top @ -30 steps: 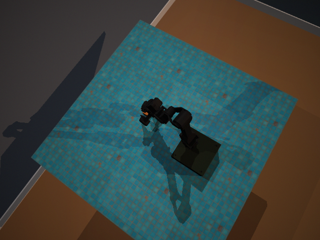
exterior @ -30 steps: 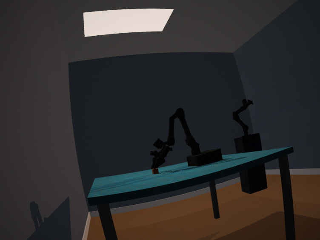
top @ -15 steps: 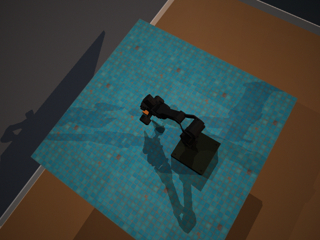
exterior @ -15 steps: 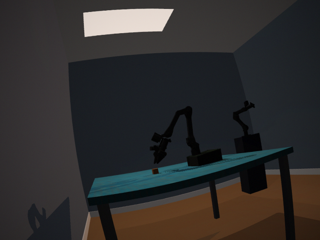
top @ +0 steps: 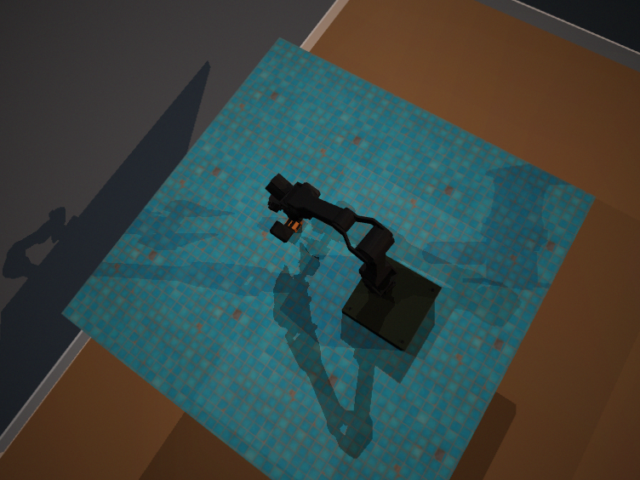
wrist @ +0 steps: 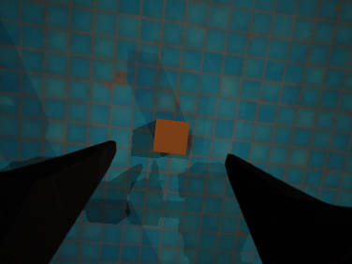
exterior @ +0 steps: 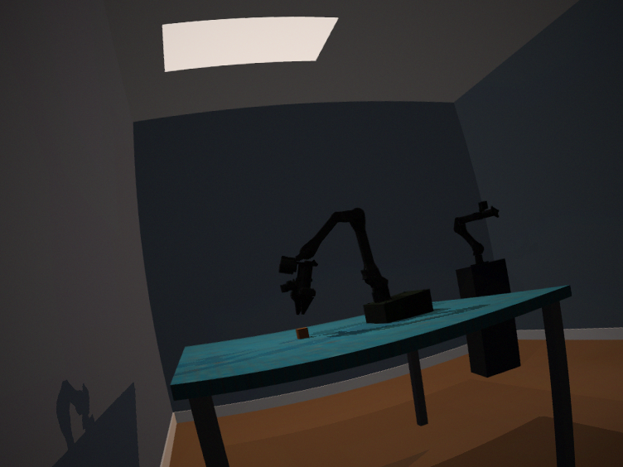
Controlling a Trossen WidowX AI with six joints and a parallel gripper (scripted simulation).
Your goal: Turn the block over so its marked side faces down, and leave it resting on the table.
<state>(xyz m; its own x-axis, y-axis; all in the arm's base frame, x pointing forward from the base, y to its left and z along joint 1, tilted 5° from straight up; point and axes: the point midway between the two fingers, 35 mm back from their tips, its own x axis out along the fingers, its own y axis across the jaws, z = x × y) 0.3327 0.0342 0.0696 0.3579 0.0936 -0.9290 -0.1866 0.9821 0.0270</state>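
The orange block is 80 mm below my gripper tip.
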